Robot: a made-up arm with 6 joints. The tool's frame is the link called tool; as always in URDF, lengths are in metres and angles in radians. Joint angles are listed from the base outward.
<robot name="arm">
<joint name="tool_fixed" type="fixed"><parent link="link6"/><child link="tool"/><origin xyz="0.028 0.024 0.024" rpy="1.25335 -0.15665 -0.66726"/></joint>
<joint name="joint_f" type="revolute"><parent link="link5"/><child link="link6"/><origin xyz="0.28 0.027 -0.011" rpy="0 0 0"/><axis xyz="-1 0 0"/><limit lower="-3.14" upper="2.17"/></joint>
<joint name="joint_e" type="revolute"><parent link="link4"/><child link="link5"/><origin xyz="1.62 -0.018 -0.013" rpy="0 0 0"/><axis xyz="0 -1 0"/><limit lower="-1.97" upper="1.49"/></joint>
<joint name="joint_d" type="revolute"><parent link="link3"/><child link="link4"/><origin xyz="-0.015 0.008 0.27" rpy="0 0 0"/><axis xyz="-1 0 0"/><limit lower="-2.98" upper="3.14"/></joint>
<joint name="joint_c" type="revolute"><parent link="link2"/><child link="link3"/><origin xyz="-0.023 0.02 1.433" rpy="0 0 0"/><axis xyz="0 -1 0"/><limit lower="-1.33" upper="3.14"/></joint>
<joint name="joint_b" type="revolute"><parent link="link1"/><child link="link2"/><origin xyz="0.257 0.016 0.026" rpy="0 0 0"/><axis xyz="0 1 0"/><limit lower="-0.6" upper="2.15"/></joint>
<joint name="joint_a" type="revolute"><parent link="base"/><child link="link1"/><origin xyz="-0.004 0.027 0.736" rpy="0 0 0"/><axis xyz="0 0 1"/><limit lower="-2.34" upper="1.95"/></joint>
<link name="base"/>
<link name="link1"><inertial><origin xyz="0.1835 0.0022 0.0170"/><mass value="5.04"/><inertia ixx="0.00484" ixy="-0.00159" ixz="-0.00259" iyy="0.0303" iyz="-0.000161" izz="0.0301"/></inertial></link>
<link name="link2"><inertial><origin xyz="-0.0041 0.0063 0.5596"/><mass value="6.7"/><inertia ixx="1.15" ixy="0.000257" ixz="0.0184" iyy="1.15" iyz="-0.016" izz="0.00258"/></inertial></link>
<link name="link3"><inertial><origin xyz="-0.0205 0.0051 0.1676"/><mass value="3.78"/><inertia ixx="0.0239" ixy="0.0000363" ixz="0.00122" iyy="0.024" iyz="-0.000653" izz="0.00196"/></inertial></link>
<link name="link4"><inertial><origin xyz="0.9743 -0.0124 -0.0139"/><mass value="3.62"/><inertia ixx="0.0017" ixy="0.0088" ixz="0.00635" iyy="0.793" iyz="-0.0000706" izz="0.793"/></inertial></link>
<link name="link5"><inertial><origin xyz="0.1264 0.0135 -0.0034"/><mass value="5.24"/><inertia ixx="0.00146" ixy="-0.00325" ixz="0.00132" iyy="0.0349" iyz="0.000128" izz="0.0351"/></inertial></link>
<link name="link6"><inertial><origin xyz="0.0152 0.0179 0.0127"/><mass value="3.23"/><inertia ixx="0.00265" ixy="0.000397" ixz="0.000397" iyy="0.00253" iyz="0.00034" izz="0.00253"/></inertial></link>
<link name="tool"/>
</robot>
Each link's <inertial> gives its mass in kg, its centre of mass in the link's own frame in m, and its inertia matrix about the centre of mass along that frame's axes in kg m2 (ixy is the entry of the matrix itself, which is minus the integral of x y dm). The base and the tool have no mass. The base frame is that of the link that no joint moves.
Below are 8 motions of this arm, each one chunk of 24 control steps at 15 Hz.
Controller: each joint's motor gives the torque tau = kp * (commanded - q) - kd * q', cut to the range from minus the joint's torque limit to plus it. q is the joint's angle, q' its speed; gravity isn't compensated. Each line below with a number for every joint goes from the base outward.
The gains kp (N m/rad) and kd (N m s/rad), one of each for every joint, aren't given. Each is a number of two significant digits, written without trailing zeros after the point. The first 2 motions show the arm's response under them.
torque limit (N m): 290 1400 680 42 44 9.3
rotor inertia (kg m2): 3 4.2 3.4 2.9 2 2.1
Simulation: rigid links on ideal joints. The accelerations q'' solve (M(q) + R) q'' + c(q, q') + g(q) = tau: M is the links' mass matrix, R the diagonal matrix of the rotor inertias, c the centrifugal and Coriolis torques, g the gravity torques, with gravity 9.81 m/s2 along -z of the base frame. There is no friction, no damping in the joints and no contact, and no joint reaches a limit. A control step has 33 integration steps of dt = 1/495 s. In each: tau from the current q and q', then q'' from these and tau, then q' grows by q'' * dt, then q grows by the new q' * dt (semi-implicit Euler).
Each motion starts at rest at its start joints. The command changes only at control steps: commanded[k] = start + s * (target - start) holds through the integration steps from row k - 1 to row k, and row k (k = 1, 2, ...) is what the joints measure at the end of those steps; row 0 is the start. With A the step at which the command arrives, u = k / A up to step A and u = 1 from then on. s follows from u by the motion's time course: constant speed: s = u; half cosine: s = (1 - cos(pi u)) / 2; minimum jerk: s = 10 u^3 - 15 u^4 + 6 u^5; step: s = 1 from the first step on.
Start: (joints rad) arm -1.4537 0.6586 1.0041 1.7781 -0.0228 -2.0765
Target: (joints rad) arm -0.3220 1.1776 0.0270 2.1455 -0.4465 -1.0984
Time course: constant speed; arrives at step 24
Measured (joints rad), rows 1 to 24:
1: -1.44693 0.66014 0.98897 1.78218 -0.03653 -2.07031
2: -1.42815 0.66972 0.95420 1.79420 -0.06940 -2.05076
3: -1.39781 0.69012 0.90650 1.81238 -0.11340 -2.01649
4: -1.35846 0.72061 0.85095 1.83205 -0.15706 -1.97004
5: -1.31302 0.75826 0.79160 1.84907 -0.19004 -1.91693
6: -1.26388 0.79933 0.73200 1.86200 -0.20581 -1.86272
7: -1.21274 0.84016 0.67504 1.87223 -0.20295 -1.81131
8: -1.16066 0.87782 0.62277 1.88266 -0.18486 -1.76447
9: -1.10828 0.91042 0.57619 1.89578 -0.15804 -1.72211
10: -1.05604 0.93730 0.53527 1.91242 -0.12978 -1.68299
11: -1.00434 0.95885 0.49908 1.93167 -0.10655 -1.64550
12: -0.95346 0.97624 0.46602 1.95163 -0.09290 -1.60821
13: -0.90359 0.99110 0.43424 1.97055 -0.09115 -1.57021
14: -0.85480 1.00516 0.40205 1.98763 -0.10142 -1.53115
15: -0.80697 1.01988 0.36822 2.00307 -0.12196 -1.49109
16: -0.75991 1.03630 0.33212 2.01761 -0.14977 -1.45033
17: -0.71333 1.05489 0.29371 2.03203 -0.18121 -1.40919
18: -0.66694 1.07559 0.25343 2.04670 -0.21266 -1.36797
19: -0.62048 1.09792 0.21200 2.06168 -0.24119 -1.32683
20: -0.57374 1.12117 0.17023 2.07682 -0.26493 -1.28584
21: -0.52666 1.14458 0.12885 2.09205 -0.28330 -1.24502
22: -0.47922 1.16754 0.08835 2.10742 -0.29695 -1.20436
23: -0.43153 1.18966 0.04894 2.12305 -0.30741 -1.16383
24: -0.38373 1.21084 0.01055 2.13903 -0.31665 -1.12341
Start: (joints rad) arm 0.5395 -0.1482 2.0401 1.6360 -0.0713 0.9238
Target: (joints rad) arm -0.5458 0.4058 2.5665 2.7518 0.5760 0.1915
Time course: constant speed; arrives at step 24
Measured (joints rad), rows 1 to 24:
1: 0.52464 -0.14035 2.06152 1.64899 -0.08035 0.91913
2: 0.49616 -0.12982 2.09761 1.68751 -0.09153 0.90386
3: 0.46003 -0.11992 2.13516 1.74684 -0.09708 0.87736
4: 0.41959 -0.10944 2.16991 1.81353 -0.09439 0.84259
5: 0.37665 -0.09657 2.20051 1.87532 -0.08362 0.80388
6: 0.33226 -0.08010 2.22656 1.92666 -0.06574 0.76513
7: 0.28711 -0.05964 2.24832 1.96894 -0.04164 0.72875
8: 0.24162 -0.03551 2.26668 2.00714 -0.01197 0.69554
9: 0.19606 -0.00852 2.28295 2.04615 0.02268 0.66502
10: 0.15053 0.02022 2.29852 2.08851 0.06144 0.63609
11: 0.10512 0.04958 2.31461 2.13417 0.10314 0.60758
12: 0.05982 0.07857 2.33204 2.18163 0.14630 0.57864
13: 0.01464 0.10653 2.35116 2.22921 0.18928 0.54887
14: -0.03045 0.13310 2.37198 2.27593 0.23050 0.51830
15: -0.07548 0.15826 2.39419 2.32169 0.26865 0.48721
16: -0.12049 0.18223 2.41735 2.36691 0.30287 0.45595
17: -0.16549 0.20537 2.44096 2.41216 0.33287 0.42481
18: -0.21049 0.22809 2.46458 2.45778 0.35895 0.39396
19: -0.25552 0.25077 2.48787 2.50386 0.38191 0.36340
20: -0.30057 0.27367 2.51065 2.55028 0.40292 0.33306
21: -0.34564 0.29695 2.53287 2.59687 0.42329 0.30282
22: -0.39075 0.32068 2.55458 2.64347 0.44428 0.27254
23: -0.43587 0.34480 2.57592 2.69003 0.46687 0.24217
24: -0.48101 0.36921 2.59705 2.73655 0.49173 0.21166
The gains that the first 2 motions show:
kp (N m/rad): 6200 6700 3900 440 89 180
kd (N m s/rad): 800 740 200 22 14 14
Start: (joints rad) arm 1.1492 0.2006 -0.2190 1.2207 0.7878 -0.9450
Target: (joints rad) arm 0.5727 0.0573 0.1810 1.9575 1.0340 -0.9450
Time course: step
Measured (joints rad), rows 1 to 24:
1: 1.13628 0.19052 -0.19202 1.28112 0.79228 -0.94285
2: 1.09894 0.17767 -0.09662 1.45930 0.81454 -0.93823
3: 1.03870 0.16607 0.05637 1.74253 0.85518 -0.93441
4: 0.95281 0.13174 0.17251 2.01988 0.89824 -0.93521
5: 0.83260 0.08591 0.22199 2.20920 0.94008 -0.94017
6: 0.70257 0.05258 0.22627 2.32006 0.96729 -0.94547
7: 0.59734 0.04011 0.20620 2.37509 0.97806 -0.94801
8: 0.52238 0.04566 0.17695 2.38509 0.98515 -0.94740
9: 0.47812 0.06165 0.14796 2.35841 0.99279 -0.94446
10: 0.46262 0.08034 0.12478 2.30128 1.00057 -0.94056
11: 0.47385 0.09628 0.11036 2.21786 1.00589 -0.93697
12: 0.50594 0.10678 0.10513 2.10790 1.00851 -0.93472
13: 0.53825 0.11080 0.10818 1.98987 1.01798 -0.93471
14: 0.56076 0.10844 0.11820 1.91663 1.03497 -0.93669
15: 0.57269 0.10118 0.13111 1.90392 1.05458 -0.93965
16: 0.57702 0.09175 0.14228 1.93220 1.07273 -0.94247
17: 0.57724 0.08313 0.14884 1.97055 1.08748 -0.94435
18: 0.57587 0.07745 0.15037 1.99644 1.09818 -0.94498
19: 0.57439 0.07542 0.14817 2.00303 1.10460 -0.94453
20: 0.57341 0.07646 0.14414 1.99583 1.10672 -0.94344
21: 0.57299 0.07929 0.13992 1.98488 1.10482 -0.94221
22: 0.57289 0.08260 0.13652 1.97789 1.09966 -0.94122
23: 0.57289 0.08546 0.13435 1.97731 1.09242 -0.94063
24: 0.57285 0.08741 0.13338 1.98118 1.08452 -0.94044

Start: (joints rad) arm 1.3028 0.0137 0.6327 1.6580 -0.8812 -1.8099
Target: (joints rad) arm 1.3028 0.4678 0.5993 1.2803 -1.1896 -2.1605
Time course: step
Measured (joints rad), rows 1 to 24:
1: 1.30364 0.07322 0.69294 1.64199 -0.94221 -1.82201
2: 1.30240 0.18461 0.74276 1.62594 -1.05754 -1.85820
3: 1.30077 0.28739 0.69550 1.60851 -1.15611 -1.91696
4: 1.30031 0.38676 0.61029 1.54859 -1.20743 -1.99562
5: 1.30040 0.47838 0.53214 1.40623 -1.20182 -2.08715
6: 1.30000 0.55064 0.47489 1.21269 -1.15623 -2.16598
7: 1.29937 0.59706 0.44429 1.00735 -1.10389 -2.22225
8: 1.29888 0.61685 0.44181 0.79406 -1.07275 -2.25696
9: 1.29902 0.61400 0.46209 0.58883 -1.07323 -2.27126
10: 1.30014 0.59502 0.49537 0.41142 -1.09822 -2.26582
11: 1.30232 0.56709 0.53115 0.27725 -1.13373 -2.24085
12: 1.30523 0.53704 0.56143 0.19460 -1.16906 -2.20200
13: 1.30818 0.51050 0.58200 0.16638 -1.19974 -2.16482
14: 1.31053 0.49135 0.59177 0.19297 -1.22528 -2.13990
15: 1.31189 0.48131 0.59175 0.27390 -1.24625 -2.13034
16: 1.31214 0.48018 0.58409 0.40795 -1.26285 -2.13353
17: 1.31118 0.48624 0.57156 0.59233 -1.27478 -2.14391
18: 1.30889 0.49689 0.55723 0.82196 -1.28155 -2.15572
19: 1.30511 0.50916 0.54436 1.08791 -1.28254 -2.16477
20: 1.29973 0.51949 0.53915 1.32153 -1.27570 -2.16916
21: 1.29567 0.52420 0.54229 1.46472 -1.25952 -2.16907
22: 1.29474 0.52295 0.54962 1.51861 -1.23741 -2.16604
23: 1.29622 0.51759 0.55829 1.48752 -1.21497 -2.16209
24: 1.29833 0.51043 0.56604 1.37962 -1.19742 -2.15885

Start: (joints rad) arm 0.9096 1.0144 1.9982 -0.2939 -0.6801 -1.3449
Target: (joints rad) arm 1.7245 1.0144 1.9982 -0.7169 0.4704 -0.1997
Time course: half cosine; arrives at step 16
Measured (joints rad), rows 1 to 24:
1: 0.91083 1.02063 2.00193 -0.29415 -0.68450 -1.34324
2: 0.91667 1.02961 1.99821 -0.29600 -0.69500 -1.33450
3: 0.93112 1.03953 1.98810 -0.30218 -0.70451 -1.31245
4: 0.95650 1.05034 1.97663 -0.31645 -0.70634 -1.27391
5: 0.99374 1.06105 1.96638 -0.34123 -0.69468 -1.21771
6: 1.04315 1.07054 1.95830 -0.37621 -0.66467 -1.14376
7: 1.10460 1.07810 1.95256 -0.41898 -0.61307 -1.05205
8: 1.17717 1.08346 1.94894 -0.46645 -0.53913 -0.94243
9: 1.25868 1.08672 1.94718 -0.51600 -0.44536 -0.81538
10: 1.34517 1.08807 1.94715 -0.56546 -0.33757 -0.67518
11: 1.43149 1.08765 1.94895 -0.61225 -0.22359 -0.53298
12: 1.51286 1.08554 1.95260 -0.65313 -0.11047 -0.40195
13: 1.58551 1.08188 1.95783 -0.68549 -0.00319 -0.28854
14: 1.64644 1.07695 1.96414 -0.70812 0.09506 -0.19365
15: 1.69324 1.07119 1.97091 -0.72115 0.18195 -0.11718
16: 1.72405 1.06516 1.97744 -0.72525 0.25542 -0.05912
17: 1.73919 1.05947 1.98299 -0.72250 0.31548 -0.01967
18: 1.74253 1.05479 1.98684 -0.71723 0.36534 0.00077
19: 1.73926 1.05163 1.98871 -0.71380 0.40808 0.00176
20: 1.73371 1.05018 1.98875 -0.71411 0.44466 -0.01704
21: 1.72856 1.05030 1.98741 -0.71736 0.47440 -0.05588
22: 1.72494 1.05160 1.98523 -0.72142 0.49611 -0.11407
23: 1.72295 1.05361 1.98275 -0.72440 0.50915 -0.17702
24: 1.72221 1.05588 1.98037 -0.72557 0.51383 -0.22539

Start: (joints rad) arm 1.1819 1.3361 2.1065 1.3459 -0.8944 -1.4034
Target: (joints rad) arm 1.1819 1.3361 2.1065 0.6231 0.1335 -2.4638
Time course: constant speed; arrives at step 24
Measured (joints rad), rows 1 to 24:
1: 1.18184 1.34321 2.10975 1.33779 -0.89645 -1.41083
2: 1.18166 1.35399 2.10479 1.31213 -0.90184 -1.43337
3: 1.18131 1.36559 2.09291 1.26964 -0.90395 -1.47176
4: 1.18095 1.37773 2.07995 1.21864 -0.89841 -1.52244
5: 1.18075 1.38922 2.06914 1.16915 -0.88415 -1.57905
6: 1.18079 1.39867 2.06181 1.12784 -0.86186 -1.63569
7: 1.18103 1.40507 2.05830 1.09615 -0.83264 -1.68868
8: 1.18133 1.40806 2.05832 1.07146 -0.79750 -1.73680
9: 1.18156 1.40789 2.06111 1.04967 -0.75722 -1.78075
10: 1.18167 1.40525 2.06562 1.02742 -0.71250 -1.82223
11: 1.18167 1.40112 2.07072 1.00307 -0.66414 -1.86305
12: 1.18161 1.39652 2.07546 0.97650 -0.61309 -1.90453
13: 1.18157 1.39230 2.07914 0.94838 -0.56046 -1.94732
14: 1.18159 1.38905 2.08143 0.91945 -0.50741 -1.99140
15: 1.18168 1.38705 2.08227 0.89018 -0.45511 -2.03638
16: 1.18183 1.38633 2.08189 0.86071 -0.40453 -2.08172
17: 1.18201 1.38667 2.08064 0.83107 -0.35640 -2.12699
18: 1.18219 1.38778 2.07892 0.80130 -0.31108 -2.17193
19: 1.18234 1.38930 2.07712 0.77147 -0.26852 -2.21649
20: 1.18243 1.39089 2.07552 0.74172 -0.22833 -2.26075
21: 1.18246 1.39230 2.07433 0.71215 -0.18979 -2.30486
22: 1.18242 1.39336 2.07362 0.68276 -0.15203 -2.34895
23: 1.18233 1.39399 2.07339 0.65353 -0.11418 -2.39310
24: 1.18222 1.39420 2.07355 0.62435 -0.07543 -2.43733

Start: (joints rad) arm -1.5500 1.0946 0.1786 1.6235 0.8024 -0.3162
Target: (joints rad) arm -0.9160 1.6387 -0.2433 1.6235 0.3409 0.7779
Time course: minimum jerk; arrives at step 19
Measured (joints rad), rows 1 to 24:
1: -1.54988 1.10199 0.17787 1.62274 0.79980 -0.31595
2: -1.54897 1.11576 0.16840 1.62193 0.78793 -0.31367
3: -1.54569 1.13256 0.15185 1.62358 0.76615 -0.30550
4: -1.53776 1.15245 0.13294 1.62748 0.73565 -0.28627
5: -1.52269 1.17577 0.11349 1.63087 0.69786 -0.25206
6: -1.49854 1.20312 0.09275 1.63103 0.65485 -0.20081
7: -1.46423 1.23542 0.06905 1.62729 0.60924 -0.13174
8: -1.41934 1.27358 0.04091 1.62127 0.56357 -0.04502
9: -1.36426 1.31795 0.00768 1.61559 0.52044 0.05808
10: -1.30075 1.36794 -0.03037 1.61244 0.48302 0.17453
11: -1.23229 1.42187 -0.07212 1.61253 0.45450 0.29857
12: -1.16330 1.47718 -0.11570 1.61523 0.43611 0.42163
13: -1.09843 1.53085 -0.15859 1.61918 0.42622 0.53540
14: -1.04168 1.57984 -0.19782 1.62311 0.42062 0.63428
15: -0.99568 1.62147 -0.23037 1.62625 0.41426 0.71483
16: -0.96118 1.65381 -0.25374 1.62827 0.40320 0.77579
17: -0.93755 1.67592 -0.26655 1.62903 0.38630 0.81715
18: -0.92330 1.68805 -0.26903 1.62851 0.36515 0.83903
19: -0.91632 1.69163 -0.26314 1.62685 0.34268 0.84153
20: -0.91404 1.68913 -0.25229 1.62442 0.32163 0.82616
21: -0.91406 1.68334 -0.24052 1.62187 0.30401 0.80230
22: -0.91487 1.67678 -0.23126 1.61991 0.29107 0.78019
23: -0.91571 1.67136 -0.22627 1.61901 0.28323 0.76582
24: -0.91628 1.66816 -0.22562 1.61919 0.28007 0.76069

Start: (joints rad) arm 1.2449 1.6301 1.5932 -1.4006 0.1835 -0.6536
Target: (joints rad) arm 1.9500 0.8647 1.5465 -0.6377 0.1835 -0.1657
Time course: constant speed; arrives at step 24
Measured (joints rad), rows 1 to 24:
1: 1.24753 1.62931 1.58181 -1.39183 0.18863 -0.65047
2: 1.25611 1.62738 1.55714 -1.36714 0.20064 -0.64081
3: 1.27166 1.62339 1.53099 -1.33075 0.21375 -0.62439
4: 1.29400 1.61525 1.51052 -1.29098 0.22129 -0.60291
5: 1.32216 1.60055 1.49816 -1.25396 0.21852 -0.57868
6: 1.35461 1.57807 1.49391 -1.22118 0.20382 -0.55378
7: 1.38970 1.54800 1.49639 -1.19063 0.17912 -0.52957
8: 1.42601 1.51170 1.50347 -1.15960 0.14881 -0.50662
9: 1.46236 1.47117 1.51280 -1.12669 0.11808 -0.48490
10: 1.49794 1.42865 1.52222 -1.09234 0.09147 -0.46403
11: 1.53217 1.38615 1.53004 -1.05789 0.07206 -0.44361
12: 1.56476 1.34523 1.53520 -1.02450 0.06108 -0.42333
13: 1.59565 1.30683 1.53729 -0.99247 0.05804 -0.40303
14: 1.62504 1.27129 1.53648 -0.96138 0.06118 -0.38269
15: 1.65327 1.23840 1.53334 -0.93052 0.06801 -0.36236
16: 1.68079 1.20762 1.52868 -0.89938 0.07590 -0.34207
17: 1.70808 1.17817 1.52336 -0.86780 0.08252 -0.32185
18: 1.73555 1.14927 1.51815 -0.83592 0.08621 -0.30165
19: 1.76349 1.12022 1.51361 -0.80392 0.08617 -0.28141
20: 1.79207 1.09050 1.51008 -0.77194 0.08240 -0.26107
21: 1.82131 1.05981 1.50768 -0.73999 0.07565 -0.24060
22: 1.85110 1.02804 1.50632 -0.70805 0.06709 -0.22000
23: 1.88126 0.99527 1.50581 -0.67608 0.05808 -0.19930
24: 1.91160 0.96170 1.50586 -0.64413 0.04989 -0.17856

